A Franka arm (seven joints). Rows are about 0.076 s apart.
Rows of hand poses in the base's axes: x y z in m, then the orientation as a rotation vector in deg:
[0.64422 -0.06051 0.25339 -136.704 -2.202 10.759]
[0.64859 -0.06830 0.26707 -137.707 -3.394 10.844]
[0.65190 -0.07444 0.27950 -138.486 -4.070 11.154]
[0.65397 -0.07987 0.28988 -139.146 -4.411 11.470]
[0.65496 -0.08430 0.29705 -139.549 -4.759 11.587]
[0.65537 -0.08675 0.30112 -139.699 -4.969 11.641]
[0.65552 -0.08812 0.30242 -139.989 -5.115 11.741]
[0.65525 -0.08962 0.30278 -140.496 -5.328 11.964]
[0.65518 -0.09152 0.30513 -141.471 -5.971 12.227]
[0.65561 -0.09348 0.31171 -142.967 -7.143 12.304]
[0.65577 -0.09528 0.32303 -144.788 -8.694 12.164]
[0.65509 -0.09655 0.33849 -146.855 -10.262 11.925]
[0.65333 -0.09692 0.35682 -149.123 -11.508 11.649]
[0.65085 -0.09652 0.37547 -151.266 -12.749 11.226]
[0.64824 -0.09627 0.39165 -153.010 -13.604 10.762]
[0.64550 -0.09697 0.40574 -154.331 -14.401 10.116]
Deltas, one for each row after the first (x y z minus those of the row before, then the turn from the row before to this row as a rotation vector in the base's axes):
[0.00437 -0.00779 0.01368 -0.954 -0.345 0.927]
[0.00331 -0.00614 0.01243 -0.773 -0.022 0.604]
[0.00207 -0.00543 0.01038 -0.670 0.082 0.357]
[0.00099 -0.00443 0.00717 -0.398 -0.042 0.297]
[0.00041 -0.00245 0.00407 -0.147 -0.029 0.171]
[0.00015 -0.00137 0.00130 -0.292 0.009 0.142]
[-0.00027 -0.00150 0.00036 -0.517 0.060 0.230]
[-0.00007 -0.00190 0.00235 -0.972 -0.063 0.565]
[0.00043 -0.00196 0.00658 -1.461 -0.375 0.911]
[0.00016 -0.00180 0.01132 -1.763 -0.646 1.129]
[-0.00068 -0.00127 0.01546 -2.010 -0.738 1.109]
[-0.00176 -0.00037 0.01833 -2.217 -0.708 0.859]
[-0.00248 0.00040 0.01865 -2.086 -0.786 0.813]
[-0.00261 0.00025 0.01618 -1.687 -0.687 0.522]
[-0.00274 -0.00070 0.01409 -1.252 -0.744 0.448]

